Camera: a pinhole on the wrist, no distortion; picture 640 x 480 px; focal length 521.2 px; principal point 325.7 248.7 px. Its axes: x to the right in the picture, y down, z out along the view. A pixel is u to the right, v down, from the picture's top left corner.
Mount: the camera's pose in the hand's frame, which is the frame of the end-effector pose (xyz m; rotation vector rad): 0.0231 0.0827 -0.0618 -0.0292 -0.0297 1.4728
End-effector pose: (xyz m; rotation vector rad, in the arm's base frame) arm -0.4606 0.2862 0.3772 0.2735 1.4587 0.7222
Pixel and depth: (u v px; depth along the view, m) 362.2 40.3 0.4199
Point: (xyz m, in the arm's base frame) -0.1468 0.5568 0.3375
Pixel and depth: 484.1 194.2 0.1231
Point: -0.4361 0.4133 0.4263
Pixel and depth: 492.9 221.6 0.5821
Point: -0.0370 0.6506 0.5591
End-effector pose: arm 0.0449 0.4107 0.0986 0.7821 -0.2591 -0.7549
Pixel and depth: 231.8 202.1 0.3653
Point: -0.0667 0.2282 0.3184
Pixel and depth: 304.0 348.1 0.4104
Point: -0.1320 0.3087 0.3956
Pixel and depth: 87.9 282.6 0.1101
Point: 0.0445 0.3957 0.1555
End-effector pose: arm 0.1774 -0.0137 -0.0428 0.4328 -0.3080 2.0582
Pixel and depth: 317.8 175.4 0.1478
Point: 0.1069 -0.0567 0.0485
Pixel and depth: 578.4 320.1 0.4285
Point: -0.0001 -0.3256 0.2616
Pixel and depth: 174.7 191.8 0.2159
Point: 0.1739 -0.0577 0.1101
